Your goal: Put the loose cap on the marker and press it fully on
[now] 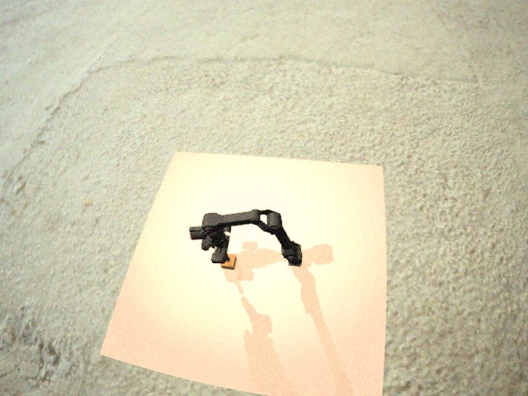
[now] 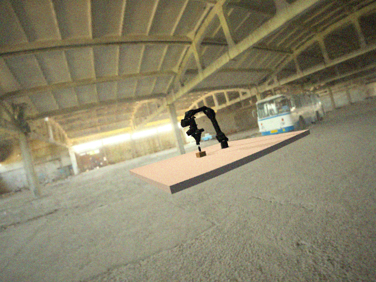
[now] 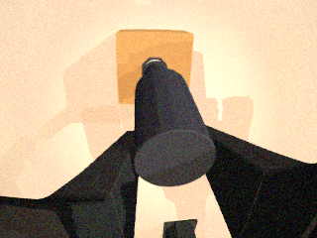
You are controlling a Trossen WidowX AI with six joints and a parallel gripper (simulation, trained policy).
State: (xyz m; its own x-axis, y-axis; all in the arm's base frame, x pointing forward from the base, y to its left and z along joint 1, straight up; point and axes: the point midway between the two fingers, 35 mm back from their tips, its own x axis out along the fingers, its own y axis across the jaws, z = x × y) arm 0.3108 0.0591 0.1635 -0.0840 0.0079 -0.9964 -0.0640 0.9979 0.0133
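Right now the holder block is 10 mm ahead of my gripper tip and 110 mm below it. The rest, counted from my gripper tip: dark cap: 10 mm ahead.
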